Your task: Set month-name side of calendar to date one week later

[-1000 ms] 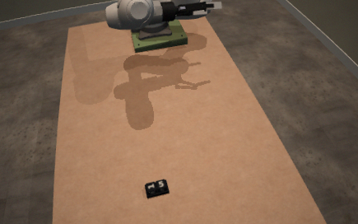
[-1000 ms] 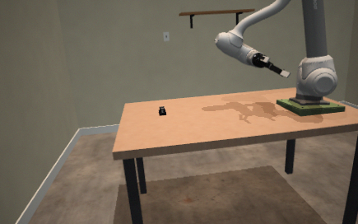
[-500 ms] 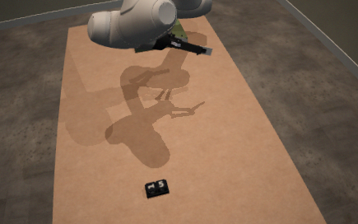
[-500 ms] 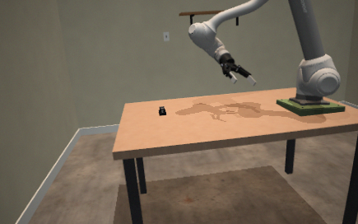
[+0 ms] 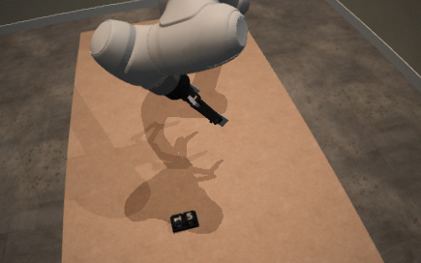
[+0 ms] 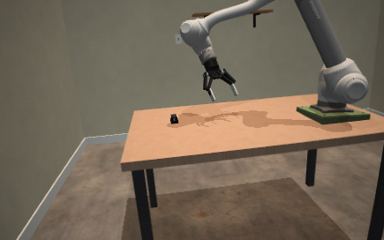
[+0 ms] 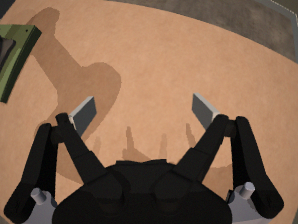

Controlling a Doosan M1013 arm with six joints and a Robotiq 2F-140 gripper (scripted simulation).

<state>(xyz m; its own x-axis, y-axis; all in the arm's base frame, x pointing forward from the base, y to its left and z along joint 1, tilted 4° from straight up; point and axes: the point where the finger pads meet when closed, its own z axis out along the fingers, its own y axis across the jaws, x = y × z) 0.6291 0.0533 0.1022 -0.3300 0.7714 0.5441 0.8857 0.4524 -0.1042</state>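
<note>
The black cube is 29 cm ahead of my hand, 13 cm to the right of it and 13 cm below it.
</note>
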